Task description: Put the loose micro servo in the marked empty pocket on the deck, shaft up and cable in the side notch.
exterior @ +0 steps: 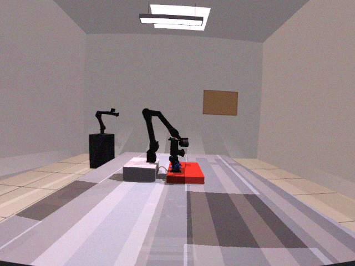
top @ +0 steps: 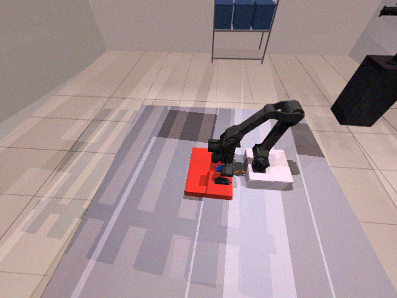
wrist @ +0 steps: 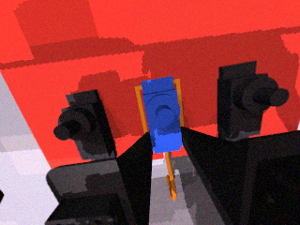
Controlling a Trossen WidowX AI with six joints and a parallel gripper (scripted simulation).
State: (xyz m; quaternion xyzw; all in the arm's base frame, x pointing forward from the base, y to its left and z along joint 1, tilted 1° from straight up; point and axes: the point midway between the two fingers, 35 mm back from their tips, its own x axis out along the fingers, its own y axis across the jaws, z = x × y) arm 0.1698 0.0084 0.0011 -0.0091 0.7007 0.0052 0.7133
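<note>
My gripper tip is 12 cm short of the red deck and 3 cm above it.
</note>
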